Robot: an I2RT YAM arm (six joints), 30 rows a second.
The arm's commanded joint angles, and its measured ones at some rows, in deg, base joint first. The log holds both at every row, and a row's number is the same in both.
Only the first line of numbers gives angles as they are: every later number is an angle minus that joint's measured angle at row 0.
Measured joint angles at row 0:
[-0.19, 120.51, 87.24, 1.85, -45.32, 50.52]
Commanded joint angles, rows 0 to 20:
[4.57, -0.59, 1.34, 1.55, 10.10, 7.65]
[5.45, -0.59, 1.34, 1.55, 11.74, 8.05]
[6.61, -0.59, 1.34, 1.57, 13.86, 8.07]
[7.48, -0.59, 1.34, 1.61, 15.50, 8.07]
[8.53, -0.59, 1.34, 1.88, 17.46, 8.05]
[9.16, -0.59, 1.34, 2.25, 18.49, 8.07]
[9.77, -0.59, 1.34, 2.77, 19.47, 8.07]
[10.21, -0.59, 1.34, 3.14, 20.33, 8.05]
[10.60, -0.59, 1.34, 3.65, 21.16, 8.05]
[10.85, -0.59, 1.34, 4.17, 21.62, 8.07]
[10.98, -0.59, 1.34, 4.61, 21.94, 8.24]
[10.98, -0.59, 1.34, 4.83, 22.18, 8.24]
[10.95, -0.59, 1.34, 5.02, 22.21, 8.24]
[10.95, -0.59, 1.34, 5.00, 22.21, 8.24]
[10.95, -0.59, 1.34, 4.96, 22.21, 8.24]
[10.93, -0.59, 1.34, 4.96, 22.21, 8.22]
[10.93, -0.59, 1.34, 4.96, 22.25, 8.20]
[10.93, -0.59, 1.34, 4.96, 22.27, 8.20]
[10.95, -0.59, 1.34, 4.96, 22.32, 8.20]
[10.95, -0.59, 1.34, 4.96, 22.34, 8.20]
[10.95, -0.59, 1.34, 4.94, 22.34, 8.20]
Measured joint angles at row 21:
[11.09, 0.00, 0.00, 4.15, 21.42, 7.96]
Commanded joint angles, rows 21 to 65:
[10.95, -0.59, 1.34, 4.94, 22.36, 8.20]
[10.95, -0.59, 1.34, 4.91, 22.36, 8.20]
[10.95, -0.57, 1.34, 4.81, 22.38, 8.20]
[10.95, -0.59, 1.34, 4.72, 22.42, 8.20]
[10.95, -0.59, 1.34, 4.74, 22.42, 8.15]
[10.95, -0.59, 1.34, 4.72, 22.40, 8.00]
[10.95, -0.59, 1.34, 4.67, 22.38, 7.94]
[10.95, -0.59, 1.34, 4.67, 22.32, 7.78]
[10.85, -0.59, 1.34, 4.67, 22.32, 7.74]
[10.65, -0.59, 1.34, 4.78, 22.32, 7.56]
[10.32, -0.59, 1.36, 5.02, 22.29, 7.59]
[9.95, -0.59, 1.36, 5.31, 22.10, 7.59]
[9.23, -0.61, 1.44, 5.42, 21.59, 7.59]
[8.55, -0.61, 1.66, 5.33, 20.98, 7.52]
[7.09, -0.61, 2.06, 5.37, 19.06, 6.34]
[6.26, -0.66, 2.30, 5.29, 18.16, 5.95]
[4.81, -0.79, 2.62, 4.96, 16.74, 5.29]
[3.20, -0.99, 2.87, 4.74, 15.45, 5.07]
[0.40, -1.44, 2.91, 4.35, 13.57, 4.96]
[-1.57, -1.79, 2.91, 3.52, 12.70, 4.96]
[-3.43, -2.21, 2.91, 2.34, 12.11, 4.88]
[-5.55, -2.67, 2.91, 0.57, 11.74, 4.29]
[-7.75, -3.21, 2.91, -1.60, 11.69, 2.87]
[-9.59, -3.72, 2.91, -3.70, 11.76, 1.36]
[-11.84, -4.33, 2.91, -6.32, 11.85, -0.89]
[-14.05, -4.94, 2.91, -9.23, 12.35, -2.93]
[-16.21, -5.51, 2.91, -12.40, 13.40, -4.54]
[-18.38, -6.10, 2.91, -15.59, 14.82, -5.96]
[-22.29, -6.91, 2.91, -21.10, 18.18, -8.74]
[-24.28, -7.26, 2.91, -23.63, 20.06, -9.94]
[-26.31, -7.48, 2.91, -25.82, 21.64, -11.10]
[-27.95, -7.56, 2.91, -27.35, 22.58, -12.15]
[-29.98, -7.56, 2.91, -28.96, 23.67, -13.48]
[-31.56, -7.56, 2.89, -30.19, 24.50, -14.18]
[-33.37, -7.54, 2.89, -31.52, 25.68, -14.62]
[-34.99, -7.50, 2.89, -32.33, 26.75, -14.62]
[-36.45, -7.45, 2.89, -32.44, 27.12, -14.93]
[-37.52, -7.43, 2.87, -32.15, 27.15, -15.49]
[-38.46, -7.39, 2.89, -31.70, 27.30, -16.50]
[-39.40, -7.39, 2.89, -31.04, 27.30, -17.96]
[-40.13, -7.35, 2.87, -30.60, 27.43, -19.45]
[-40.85, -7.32, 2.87, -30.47, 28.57, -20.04]
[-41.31, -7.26, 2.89, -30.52, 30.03, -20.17]
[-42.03, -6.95, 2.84, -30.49, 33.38, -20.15]
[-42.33, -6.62, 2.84, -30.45, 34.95, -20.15]
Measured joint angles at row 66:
[-41.90, -4.66, 1.60, -31.04, 29.05, -17.53]
